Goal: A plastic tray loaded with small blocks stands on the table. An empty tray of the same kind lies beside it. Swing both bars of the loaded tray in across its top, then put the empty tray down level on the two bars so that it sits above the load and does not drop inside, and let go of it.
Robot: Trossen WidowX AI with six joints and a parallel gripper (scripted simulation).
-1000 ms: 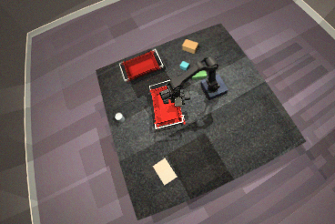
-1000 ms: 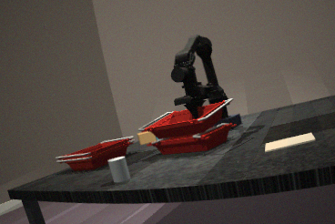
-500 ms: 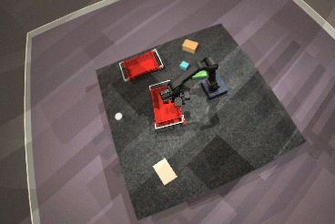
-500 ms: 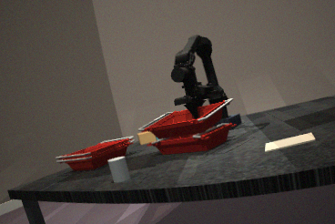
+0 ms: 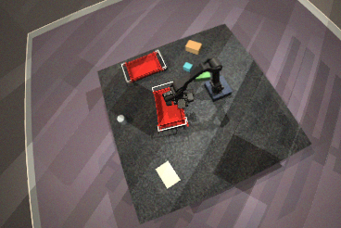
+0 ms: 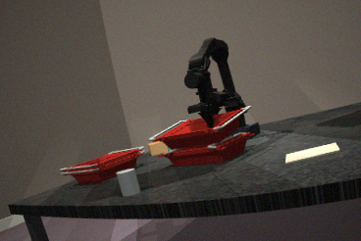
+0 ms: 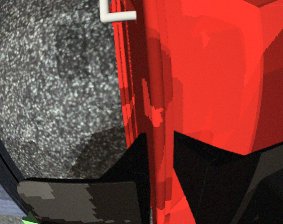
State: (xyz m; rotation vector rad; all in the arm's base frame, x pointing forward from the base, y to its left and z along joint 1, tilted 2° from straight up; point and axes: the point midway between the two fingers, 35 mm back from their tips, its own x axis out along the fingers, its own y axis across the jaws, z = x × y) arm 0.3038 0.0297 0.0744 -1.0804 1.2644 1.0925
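My gripper tip is now 80 mm short of the red tray, 10 mm to the left of it and 20 mm below it. The rest, counted from my gripper tip: green block 260 mm behind, 220 mm to the right, 80 mm below; then cyan block 190 mm behind, 330 mm to the right, 80 mm below; then flat beige plate 240 mm ahead, 410 mm to the left, 100 mm below.
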